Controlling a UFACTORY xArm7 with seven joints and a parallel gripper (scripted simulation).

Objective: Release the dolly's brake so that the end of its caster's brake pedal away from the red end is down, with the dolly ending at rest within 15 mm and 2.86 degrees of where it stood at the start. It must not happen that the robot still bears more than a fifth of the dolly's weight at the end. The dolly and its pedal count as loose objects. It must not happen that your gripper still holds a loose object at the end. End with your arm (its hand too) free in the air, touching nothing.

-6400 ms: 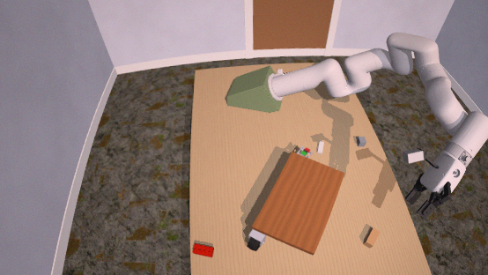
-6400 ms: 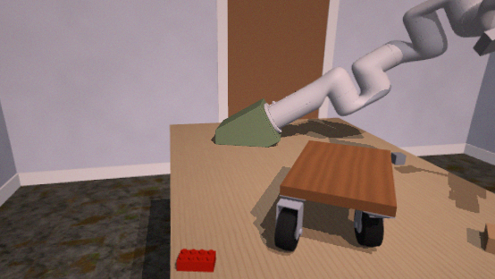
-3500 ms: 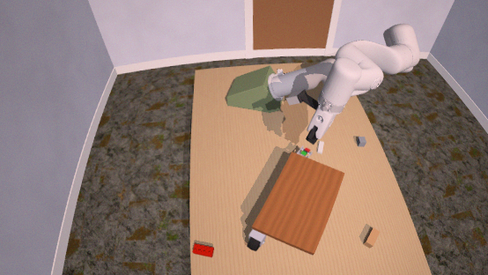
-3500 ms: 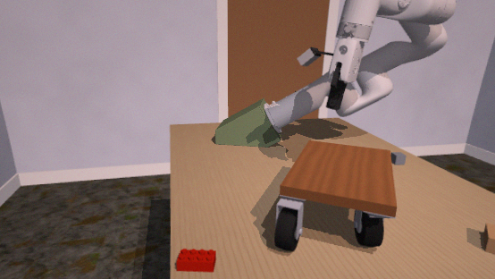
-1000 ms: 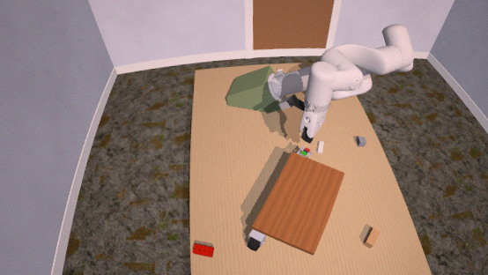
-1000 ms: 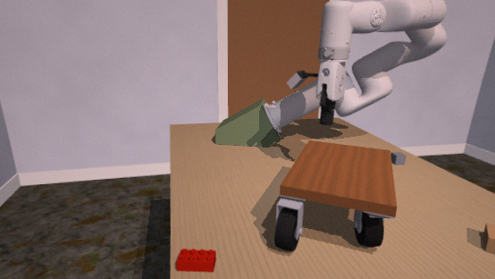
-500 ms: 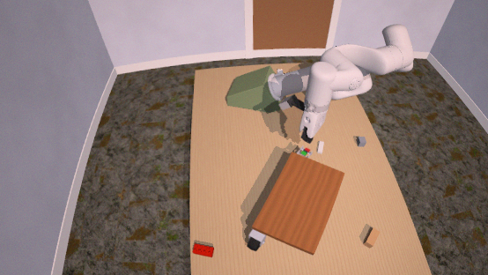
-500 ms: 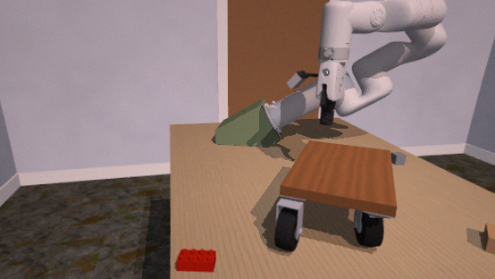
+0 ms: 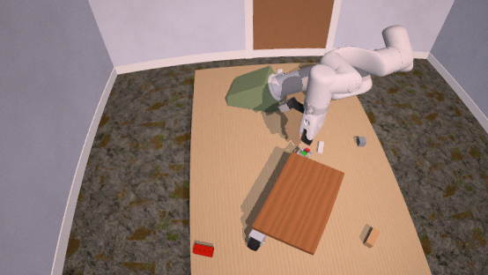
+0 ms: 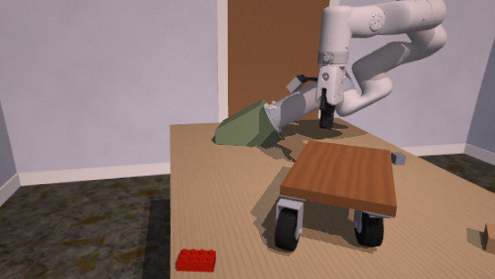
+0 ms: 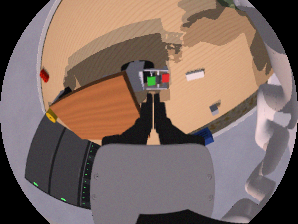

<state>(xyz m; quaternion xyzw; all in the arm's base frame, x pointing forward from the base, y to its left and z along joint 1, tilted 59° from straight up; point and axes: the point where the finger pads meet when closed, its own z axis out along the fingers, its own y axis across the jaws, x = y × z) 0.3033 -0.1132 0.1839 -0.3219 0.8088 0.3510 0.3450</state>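
Now: the caster brake pedal 10 mm behind my hand, 10 mm to the left of it and 90 mm below it. The rest, counted from my hand: grey cube 110 mm behind, 280 mm to the left, 160 mm below; white block 90 mm behind, 90 mm to the left, 170 mm below; tan block 310 mm ahead, 240 mm to the left, 160 mm below.
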